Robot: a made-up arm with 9 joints. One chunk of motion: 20 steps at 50 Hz.
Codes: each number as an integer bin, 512 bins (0 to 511) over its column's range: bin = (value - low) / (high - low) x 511, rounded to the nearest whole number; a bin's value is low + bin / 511 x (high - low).
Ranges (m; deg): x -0.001..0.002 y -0.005..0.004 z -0.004..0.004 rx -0.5..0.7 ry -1..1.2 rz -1.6..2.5
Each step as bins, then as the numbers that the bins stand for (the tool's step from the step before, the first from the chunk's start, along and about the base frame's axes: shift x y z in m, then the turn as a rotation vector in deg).
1 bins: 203 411 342 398 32 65
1 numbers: 0.00019 0.00224 0.00135 0.435 -0.862 -1.078
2 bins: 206 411 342 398 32 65
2 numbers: 0.00021 0.00224 0.00135 0.435 -0.862 -1.078
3 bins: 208 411 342 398 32 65
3 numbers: 0.00022 0.00224 0.00135 0.435 -0.862 -1.078
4 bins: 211 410 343 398 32 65
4 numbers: 0.00024 0.00222 0.00137 0.435 -0.862 -1.078
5 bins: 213 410 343 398 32 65
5 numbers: 0.00025 0.00222 0.00137 0.435 -0.862 -1.078
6 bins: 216 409 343 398 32 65
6 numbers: 0.00027 0.00220 0.00137 0.435 -0.862 -1.078
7 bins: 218 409 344 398 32 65
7 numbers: 0.00028 0.00220 0.00139 0.435 -0.862 -1.078
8 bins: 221 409 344 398 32 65
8 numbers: 0.00030 0.00220 0.00139 0.435 -0.862 -1.078
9 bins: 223 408 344 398 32 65
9 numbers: 0.00031 0.00219 0.00139 0.435 -0.862 -1.078
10 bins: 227 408 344 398 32 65
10 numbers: 0.00033 0.00219 0.00139 0.435 -0.862 -1.078
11 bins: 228 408 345 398 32 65
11 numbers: 0.00034 0.00219 0.00140 0.435 -0.862 -1.078
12 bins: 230 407 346 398 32 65
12 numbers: 0.00035 0.00217 0.00142 0.435 -0.862 -1.078
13 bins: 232 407 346 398 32 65
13 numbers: 0.00036 0.00217 0.00142 0.435 -0.862 -1.078
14 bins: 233 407 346 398 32 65
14 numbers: 0.00037 0.00217 0.00142 0.435 -0.862 -1.078
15 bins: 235 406 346 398 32 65
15 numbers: 0.00038 0.00215 0.00142 0.435 -0.862 -1.078
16 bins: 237 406 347 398 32 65
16 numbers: 0.00039 0.00215 0.00143 0.435 -0.862 -1.078
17 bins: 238 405 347 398 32 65
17 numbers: 0.00040 0.00213 0.00143 0.435 -0.862 -1.078
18 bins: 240 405 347 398 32 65
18 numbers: 0.00041 0.00213 0.00143 0.435 -0.862 -1.078
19 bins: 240 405 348 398 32 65
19 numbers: 0.00041 0.00213 0.00145 0.435 -0.862 -1.078
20 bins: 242 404 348 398 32 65
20 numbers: 0.00042 0.00212 0.00145 0.435 -0.862 -1.078
